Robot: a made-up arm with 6 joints.
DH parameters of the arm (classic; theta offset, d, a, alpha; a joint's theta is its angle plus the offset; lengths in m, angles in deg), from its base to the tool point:
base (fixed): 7.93 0 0.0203 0
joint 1: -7.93 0.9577 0.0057 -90
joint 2: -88.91 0 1.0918 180
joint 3: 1.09 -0.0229 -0.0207 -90
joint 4: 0 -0.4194 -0.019 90
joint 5: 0 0.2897 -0.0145 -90
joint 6: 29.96 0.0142 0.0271 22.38
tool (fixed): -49.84 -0.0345 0 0
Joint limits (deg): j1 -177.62..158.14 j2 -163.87..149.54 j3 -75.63..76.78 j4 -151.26..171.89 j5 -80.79..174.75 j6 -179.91..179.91
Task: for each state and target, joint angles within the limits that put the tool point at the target. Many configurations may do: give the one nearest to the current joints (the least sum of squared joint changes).
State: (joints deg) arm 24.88 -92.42 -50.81 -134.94 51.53 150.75
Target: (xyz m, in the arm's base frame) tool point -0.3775 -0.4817 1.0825
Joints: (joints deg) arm 70.56 -94.51 -44.45 -123.25 53.30 149.74
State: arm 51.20 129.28 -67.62 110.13 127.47 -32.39
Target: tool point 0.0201 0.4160 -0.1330
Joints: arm 70.94 135.98 -35.53 116.35 127.14 -34.97
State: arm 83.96 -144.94 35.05 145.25 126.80 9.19
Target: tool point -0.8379 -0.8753 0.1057
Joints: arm 56.67 -134.73 40.30 144.47 126.18 9.56
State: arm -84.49 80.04 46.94 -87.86 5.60 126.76
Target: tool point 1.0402 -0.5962 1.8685
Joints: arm -37.60 34.80 70.98 -102.90 6.02 126.06
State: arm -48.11 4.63 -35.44 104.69 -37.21 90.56
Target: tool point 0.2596 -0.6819 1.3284
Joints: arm -59.81 38.41 -75.63 66.77 -16.69 80.67
